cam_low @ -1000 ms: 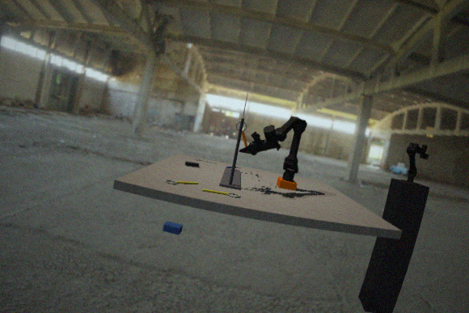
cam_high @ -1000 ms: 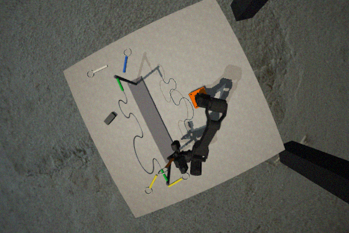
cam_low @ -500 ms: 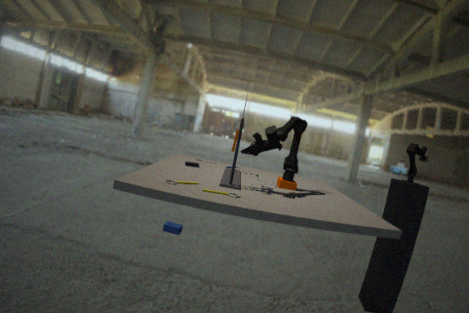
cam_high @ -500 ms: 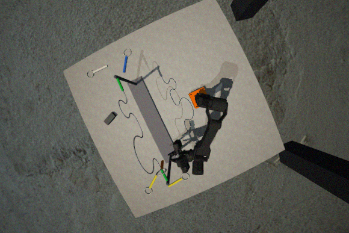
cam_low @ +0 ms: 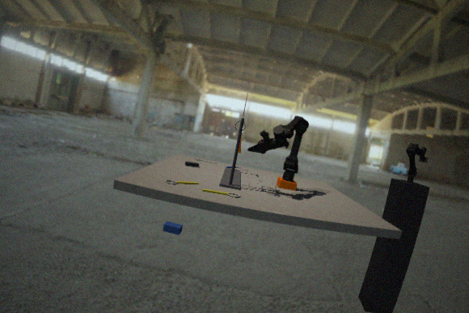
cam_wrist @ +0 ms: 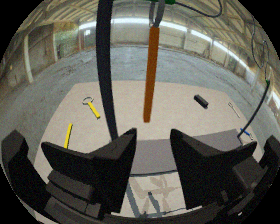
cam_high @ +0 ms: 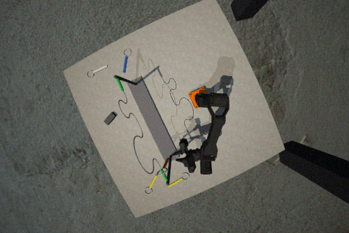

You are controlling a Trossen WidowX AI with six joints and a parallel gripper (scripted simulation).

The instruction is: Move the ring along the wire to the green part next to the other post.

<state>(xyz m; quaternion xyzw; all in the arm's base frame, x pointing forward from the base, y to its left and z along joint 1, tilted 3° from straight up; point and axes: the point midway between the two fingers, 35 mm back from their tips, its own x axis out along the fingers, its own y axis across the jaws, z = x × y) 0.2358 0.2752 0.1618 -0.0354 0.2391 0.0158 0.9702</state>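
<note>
Now: the orange-handled ring 80 mm above my gripper tip, 60 mm ahead of it and 10 mm to the left of it. The rest, counted from my gripper tip: white-handled ring 690 mm to the right, 420 mm ahead, 210 mm below; blue-handled ring 700 mm to the right, 210 mm below, 160 mm ahead; dark block 400 mm ahead, 320 mm to the right, 200 mm below.
</note>
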